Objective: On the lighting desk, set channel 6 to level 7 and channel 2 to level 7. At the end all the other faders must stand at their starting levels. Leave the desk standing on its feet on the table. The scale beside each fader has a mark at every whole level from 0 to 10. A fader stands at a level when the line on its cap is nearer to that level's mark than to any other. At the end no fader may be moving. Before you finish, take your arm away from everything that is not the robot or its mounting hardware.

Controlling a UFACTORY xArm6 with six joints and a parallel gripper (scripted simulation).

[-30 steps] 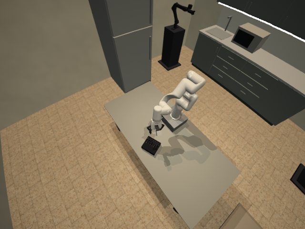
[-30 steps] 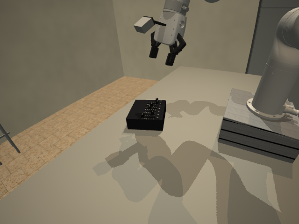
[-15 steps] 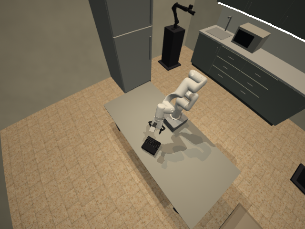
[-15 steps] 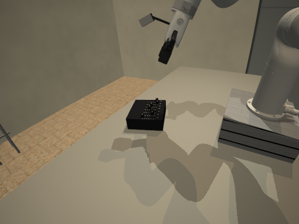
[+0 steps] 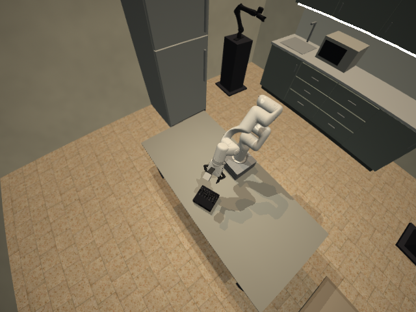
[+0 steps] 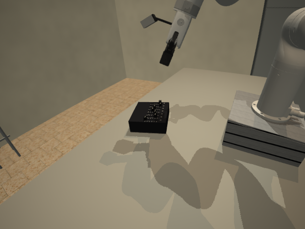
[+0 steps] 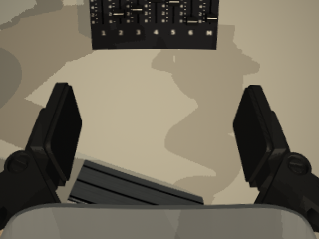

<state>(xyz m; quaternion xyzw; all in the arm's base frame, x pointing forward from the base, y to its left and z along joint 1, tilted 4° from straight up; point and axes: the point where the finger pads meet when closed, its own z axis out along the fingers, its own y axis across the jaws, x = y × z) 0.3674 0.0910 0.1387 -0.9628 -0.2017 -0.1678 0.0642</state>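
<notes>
My hand is 200 mm above the channel 2 fader cap, 60 mm to the right of it and 20 mm short of it. The rest, counted from my hand: channel 6 fader cap: 200 mm below, 50 mm ahead, 20 mm to the right; then channel 1 fader cap: 200 mm below, 100 mm to the left, 40 mm ahead.
</notes>
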